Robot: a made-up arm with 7 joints.
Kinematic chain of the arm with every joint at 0, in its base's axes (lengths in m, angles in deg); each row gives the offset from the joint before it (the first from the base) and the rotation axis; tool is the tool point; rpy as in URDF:
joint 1: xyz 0 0 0.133 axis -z
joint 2: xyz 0 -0.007 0.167 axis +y
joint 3: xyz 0 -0.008 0.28 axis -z
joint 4: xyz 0 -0.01 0.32 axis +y
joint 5: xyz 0 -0.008 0.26 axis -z
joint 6: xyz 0 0 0.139 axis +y
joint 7: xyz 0 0 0.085 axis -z
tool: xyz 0 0 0 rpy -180 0 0
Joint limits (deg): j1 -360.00..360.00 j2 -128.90..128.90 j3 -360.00..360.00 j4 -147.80..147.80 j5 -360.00..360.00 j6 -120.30..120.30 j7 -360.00..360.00
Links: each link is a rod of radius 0.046 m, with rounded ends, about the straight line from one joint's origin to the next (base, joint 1, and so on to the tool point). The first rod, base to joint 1, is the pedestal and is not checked.
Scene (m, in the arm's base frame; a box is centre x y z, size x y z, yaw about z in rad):
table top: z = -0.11
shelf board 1: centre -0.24 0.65 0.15 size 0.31 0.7 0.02 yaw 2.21
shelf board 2: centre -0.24 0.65 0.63 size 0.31 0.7 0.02 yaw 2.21
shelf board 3: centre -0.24 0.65 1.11 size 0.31 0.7 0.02 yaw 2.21
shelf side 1: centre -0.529 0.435 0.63 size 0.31 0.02 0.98 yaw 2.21
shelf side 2: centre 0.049 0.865 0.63 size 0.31 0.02 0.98 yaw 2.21
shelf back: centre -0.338 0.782 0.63 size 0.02 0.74 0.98 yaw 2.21
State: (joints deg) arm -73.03 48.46 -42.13 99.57 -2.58 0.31 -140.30
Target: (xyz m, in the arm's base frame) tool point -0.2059 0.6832 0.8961
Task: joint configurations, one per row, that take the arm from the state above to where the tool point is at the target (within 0.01 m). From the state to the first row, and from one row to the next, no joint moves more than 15 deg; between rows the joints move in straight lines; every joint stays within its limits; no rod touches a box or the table.
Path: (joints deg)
1: -65.20 41.02 -38.55 113.79 -2.51 2.98 -140.30
2: -57.38 33.58 -34.97 128.01 -2.43 5.64 -140.30
3: -59.54 20.91 -33.36 116.73 -2.43 3.73 -140.30
4: -61.71 8.24 -31.75 105.45 -2.42 1.83 -140.30
5: -63.88 -4.43 -30.13 94.18 -2.42 -0.08 -140.30
6: -69.91 6.54 -36.84 83.52 -2.41 -1.90 -140.30
7: -75.94 17.51 -43.55 72.86 -2.41 -3.73 -140.30
8: -81.98 28.48 -50.26 62.19 -2.41 -5.55 -140.30

